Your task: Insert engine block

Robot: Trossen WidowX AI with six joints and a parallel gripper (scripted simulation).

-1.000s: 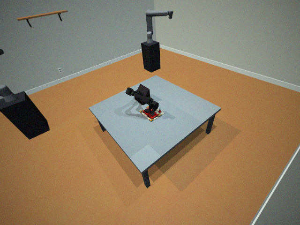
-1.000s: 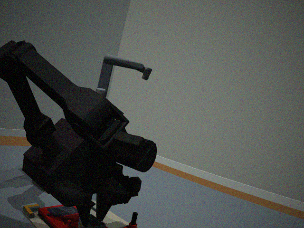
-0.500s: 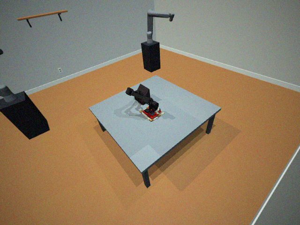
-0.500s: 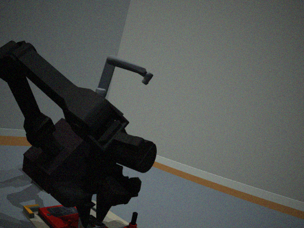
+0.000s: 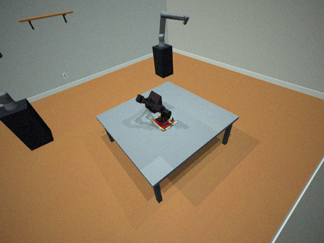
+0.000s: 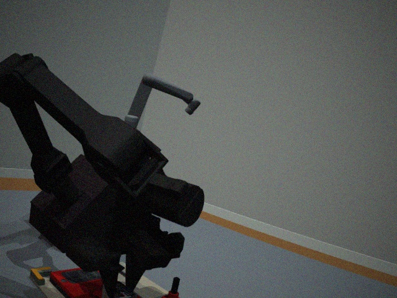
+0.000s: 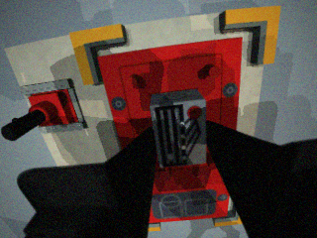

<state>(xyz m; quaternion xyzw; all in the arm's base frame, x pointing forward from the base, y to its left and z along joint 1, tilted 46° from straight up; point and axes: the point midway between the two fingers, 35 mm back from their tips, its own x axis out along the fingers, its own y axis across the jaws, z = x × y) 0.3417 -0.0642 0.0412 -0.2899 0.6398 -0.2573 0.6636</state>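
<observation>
Now: the grey engine block 10 mm below my gripper tip. Round my gripper tip: pale base plate: 40 mm behind, 30 mm below, 20 mm to the left.
</observation>
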